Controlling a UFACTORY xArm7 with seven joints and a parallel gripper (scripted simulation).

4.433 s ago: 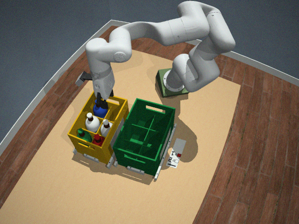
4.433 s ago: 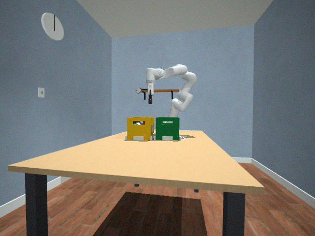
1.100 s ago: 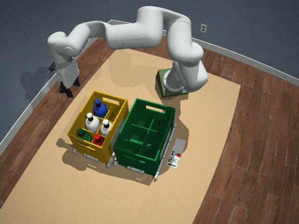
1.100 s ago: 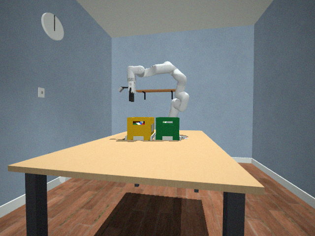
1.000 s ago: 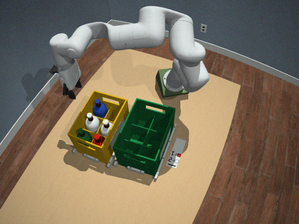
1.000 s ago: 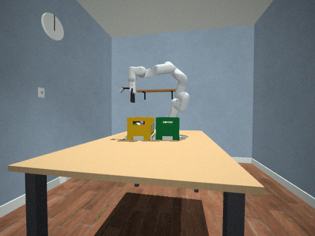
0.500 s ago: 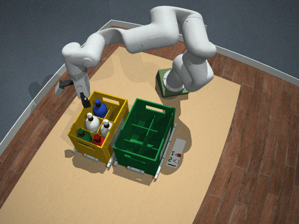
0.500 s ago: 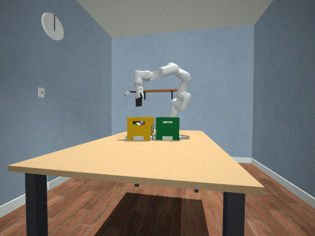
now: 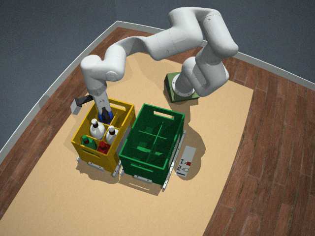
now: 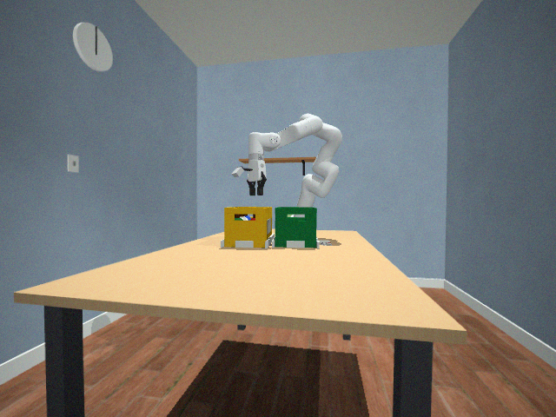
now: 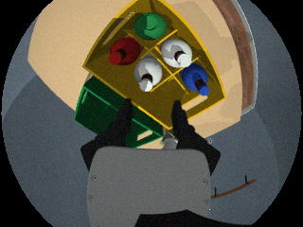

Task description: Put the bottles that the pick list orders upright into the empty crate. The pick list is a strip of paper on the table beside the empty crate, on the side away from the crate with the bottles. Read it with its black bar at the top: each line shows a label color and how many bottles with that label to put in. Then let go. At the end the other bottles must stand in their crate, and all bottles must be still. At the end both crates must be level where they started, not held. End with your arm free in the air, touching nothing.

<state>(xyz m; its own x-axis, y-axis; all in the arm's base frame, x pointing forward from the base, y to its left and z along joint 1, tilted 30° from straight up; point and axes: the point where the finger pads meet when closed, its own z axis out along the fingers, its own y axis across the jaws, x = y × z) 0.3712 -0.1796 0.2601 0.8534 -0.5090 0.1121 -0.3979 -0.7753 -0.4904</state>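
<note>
Now: the yellow crate 17 cm below my hand, 3 cm to the right of it and 1 cm ahead of it. The rest, counted from my hand: green-labelled bottle (16 cm below, 11 cm ahead, 4 cm to the right); then red-labelled bottle (16 cm below, 8 cm ahead, 4 cm to the left); then blue bottle (16 cm below, 10 cm to the right, 6 cm behind).
</note>
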